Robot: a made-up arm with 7 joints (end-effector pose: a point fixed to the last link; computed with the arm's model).
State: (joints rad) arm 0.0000 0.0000 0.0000 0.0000 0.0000 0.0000 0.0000
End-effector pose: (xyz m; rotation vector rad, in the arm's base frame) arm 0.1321 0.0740 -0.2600 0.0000 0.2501 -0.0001
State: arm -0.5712 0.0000 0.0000 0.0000 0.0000 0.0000 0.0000
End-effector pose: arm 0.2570 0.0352 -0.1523 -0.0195 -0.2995 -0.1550
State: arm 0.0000 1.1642 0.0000 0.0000 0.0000 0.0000 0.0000
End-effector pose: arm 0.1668 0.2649 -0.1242 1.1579 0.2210 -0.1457
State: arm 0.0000 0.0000 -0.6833 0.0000 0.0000 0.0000 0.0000
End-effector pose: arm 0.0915 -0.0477 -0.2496 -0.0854 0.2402 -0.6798
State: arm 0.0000 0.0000 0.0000 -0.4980 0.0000 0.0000 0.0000
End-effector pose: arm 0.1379 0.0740 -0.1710 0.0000 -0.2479 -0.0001
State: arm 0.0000 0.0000 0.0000 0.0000 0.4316 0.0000 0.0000
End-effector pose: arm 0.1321 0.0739 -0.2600 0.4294 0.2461 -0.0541
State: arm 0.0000 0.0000 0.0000 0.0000 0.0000 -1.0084 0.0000
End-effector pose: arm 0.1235 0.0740 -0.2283 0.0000 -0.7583 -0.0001
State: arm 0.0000 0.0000 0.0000 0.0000 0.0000 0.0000 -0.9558
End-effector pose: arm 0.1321 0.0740 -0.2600 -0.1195 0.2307 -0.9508
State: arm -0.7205 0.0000 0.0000 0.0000 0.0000 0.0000 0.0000
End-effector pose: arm 0.2773 0.0231 -0.1142 -0.0245 -0.4433 -0.1949
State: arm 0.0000 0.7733 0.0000 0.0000 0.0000 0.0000 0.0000
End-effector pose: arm 0.1492 0.2211 -0.1933 0.7692 0.2374 -0.0968
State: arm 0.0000 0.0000 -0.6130 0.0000 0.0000 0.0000 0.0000
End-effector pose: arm 0.0993 -0.0369 -0.2516 -0.0766 0.2422 -0.6099
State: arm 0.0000 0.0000 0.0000 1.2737 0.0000 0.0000 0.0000
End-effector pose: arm -0.0432 0.0740 -0.3849 0.0001 1.5238 -0.0001
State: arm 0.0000 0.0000 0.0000 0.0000 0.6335 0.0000 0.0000
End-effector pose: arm 0.1321 0.0739 -0.2600 0.6302 0.2416 -0.0793
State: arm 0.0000 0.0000 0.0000 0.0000 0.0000 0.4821 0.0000
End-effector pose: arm 0.1246 0.0740 -0.2744 0.0001 0.7322 -0.0001
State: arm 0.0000 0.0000 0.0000 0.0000 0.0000 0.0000 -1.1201
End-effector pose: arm 0.1321 0.0740 -0.2600 -0.1400 0.2233 -1.1142
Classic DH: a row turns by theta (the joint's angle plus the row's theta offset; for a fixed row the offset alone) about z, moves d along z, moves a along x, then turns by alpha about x. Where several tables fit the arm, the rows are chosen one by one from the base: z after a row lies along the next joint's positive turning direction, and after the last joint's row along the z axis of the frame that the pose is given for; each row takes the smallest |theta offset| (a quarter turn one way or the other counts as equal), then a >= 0, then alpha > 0; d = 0 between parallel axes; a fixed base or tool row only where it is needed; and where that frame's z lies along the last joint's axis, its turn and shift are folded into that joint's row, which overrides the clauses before.
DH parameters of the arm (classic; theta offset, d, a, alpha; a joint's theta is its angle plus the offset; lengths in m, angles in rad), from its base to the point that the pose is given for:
base (fixed): -0.071 0 0 -1.3004
joint 1: -1.3111 0.0594 -0.0213 -1.5708
joint 2: 1.2915 0.0003 -0.009 1.5708
joint 3: 1.5708 -0.2034 0.0114 -1.5708
joint 4: 1.5708 0.002 0.0118 1.5708
joint 5: 0 0.1466 0.0003 -1.5708
joint 6: -1.5708 0 0.034 1.5708
joint 7: 0 0.0004 0 0

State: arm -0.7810 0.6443 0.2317 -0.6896 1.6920 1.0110 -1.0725
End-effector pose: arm 0.1733 0.1501 0.0296 1.0513 0.1128 0.8882
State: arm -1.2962 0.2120 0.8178 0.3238 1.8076 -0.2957 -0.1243
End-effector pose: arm 0.3375 0.1556 0.0025 1.4840 -0.2260 0.5845
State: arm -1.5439 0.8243 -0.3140 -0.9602 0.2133 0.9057 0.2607
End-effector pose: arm 0.1470 0.0426 0.1165 0.6734 -1.4509 0.2644
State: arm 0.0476 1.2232 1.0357 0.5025 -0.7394 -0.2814 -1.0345
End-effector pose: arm 0.0819 0.3934 0.0195 0.6455 -0.2715 -0.1279
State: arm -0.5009 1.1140 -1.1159 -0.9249 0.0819 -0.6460 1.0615
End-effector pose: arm 0.0824 0.0666 -0.0960 -0.3051 -0.8329 -0.5832
